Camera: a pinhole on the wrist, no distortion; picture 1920 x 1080 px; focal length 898.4 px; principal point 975.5 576.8 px. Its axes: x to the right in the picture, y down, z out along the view. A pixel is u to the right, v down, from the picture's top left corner.
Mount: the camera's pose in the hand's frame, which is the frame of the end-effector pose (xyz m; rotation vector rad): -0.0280 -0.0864 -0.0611 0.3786 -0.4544 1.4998
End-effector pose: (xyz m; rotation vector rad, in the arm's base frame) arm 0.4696 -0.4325 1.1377 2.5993 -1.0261 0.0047
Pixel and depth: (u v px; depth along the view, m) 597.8 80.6 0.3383
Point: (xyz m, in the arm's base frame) 0.8089 -0.3126 0.8782
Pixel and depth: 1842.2 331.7 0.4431
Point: 0.4252 -0.6897 0.6538
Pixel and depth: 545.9 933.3 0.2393
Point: 0.5585 -0.1624 0.9470
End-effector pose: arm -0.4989 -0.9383 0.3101 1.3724 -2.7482 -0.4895
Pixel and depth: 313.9 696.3 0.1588
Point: -0.2584 -1.0373 0.2246
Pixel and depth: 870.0 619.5 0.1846
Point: -0.3308 -0.9899 0.1755
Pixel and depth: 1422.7 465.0 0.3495
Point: -0.4635 -0.9157 -0.0368
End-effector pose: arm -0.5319 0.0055 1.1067 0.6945 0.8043 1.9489
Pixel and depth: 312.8 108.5 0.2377
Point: -0.3369 0.2344 0.8802
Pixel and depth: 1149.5 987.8 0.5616
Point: 0.0874 -0.0432 1.1515
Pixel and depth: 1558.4 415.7 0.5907
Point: -0.0525 0.2439 1.4768
